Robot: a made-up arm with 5 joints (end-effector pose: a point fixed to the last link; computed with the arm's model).
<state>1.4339 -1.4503 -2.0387 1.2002 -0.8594</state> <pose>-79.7 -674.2 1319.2 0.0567 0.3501 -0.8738 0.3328</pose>
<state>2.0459 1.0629 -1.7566 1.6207 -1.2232</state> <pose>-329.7 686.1 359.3 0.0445 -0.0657 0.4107 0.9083</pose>
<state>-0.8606 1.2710 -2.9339 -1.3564 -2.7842</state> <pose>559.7 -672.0 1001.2 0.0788 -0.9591 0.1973 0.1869</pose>
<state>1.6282 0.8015 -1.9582 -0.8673 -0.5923</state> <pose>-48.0 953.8 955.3 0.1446 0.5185 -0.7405 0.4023</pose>
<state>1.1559 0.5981 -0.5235 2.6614 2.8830</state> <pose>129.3 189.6 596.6 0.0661 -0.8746 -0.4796 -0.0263</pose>
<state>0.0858 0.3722 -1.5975 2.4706 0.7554</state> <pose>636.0 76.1 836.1 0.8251 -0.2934 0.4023 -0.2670</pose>
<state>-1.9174 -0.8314 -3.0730 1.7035 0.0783</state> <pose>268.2 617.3 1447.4 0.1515 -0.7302 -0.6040 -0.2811</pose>
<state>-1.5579 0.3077 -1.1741 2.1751 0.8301</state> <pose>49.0 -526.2 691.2 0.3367 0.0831 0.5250 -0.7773</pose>
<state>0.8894 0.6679 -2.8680 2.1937 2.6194</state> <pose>544.0 616.5 1192.8 0.6069 -0.1035 -0.0982 -0.7819</pose>
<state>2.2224 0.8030 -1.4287 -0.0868 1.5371</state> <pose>-556.7 741.6 573.4 0.9000 0.3748 -0.0066 0.2225</pose>
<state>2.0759 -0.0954 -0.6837 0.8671 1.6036</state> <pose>-244.6 463.7 701.2 0.9691 -0.0015 -0.1532 0.1935</pose>
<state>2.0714 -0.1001 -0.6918 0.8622 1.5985</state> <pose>-244.4 468.1 708.6 0.9697 0.0069 -0.1504 0.1926</pose>
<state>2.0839 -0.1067 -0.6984 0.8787 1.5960</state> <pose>-250.2 464.5 713.6 0.9681 0.0064 -0.1507 0.2001</pose>
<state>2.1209 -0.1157 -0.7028 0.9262 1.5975</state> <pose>-264.0 449.0 715.2 0.9630 -0.0068 -0.1560 0.2195</pose>
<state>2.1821 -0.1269 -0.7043 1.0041 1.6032</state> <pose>-283.6 420.7 713.3 0.9530 -0.0325 -0.1677 0.2501</pose>
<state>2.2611 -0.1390 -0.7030 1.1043 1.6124</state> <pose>-304.3 381.8 708.9 0.9369 -0.0669 -0.1864 0.2880</pose>
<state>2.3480 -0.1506 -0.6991 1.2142 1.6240</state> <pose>-321.0 337.1 703.6 0.9150 -0.1044 -0.2112 0.3274</pose>
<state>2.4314 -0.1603 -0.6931 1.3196 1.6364</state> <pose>-330.9 293.4 698.5 0.8899 -0.1394 -0.2394 0.3625</pose>
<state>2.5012 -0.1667 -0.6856 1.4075 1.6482</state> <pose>-334.4 256.6 693.7 0.8655 -0.1680 -0.2664 0.3895</pose>
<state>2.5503 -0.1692 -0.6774 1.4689 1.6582</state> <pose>-333.8 230.6 689.1 0.8463 -0.1886 -0.2880 0.4065</pose>
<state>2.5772 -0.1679 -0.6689 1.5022 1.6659</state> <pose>-331.4 215.8 684.0 0.8344 -0.2017 -0.3022 0.4144</pose>
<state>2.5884 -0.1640 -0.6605 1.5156 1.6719</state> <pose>-328.6 208.9 678.5 0.8284 -0.2100 -0.3106 0.4162</pose>
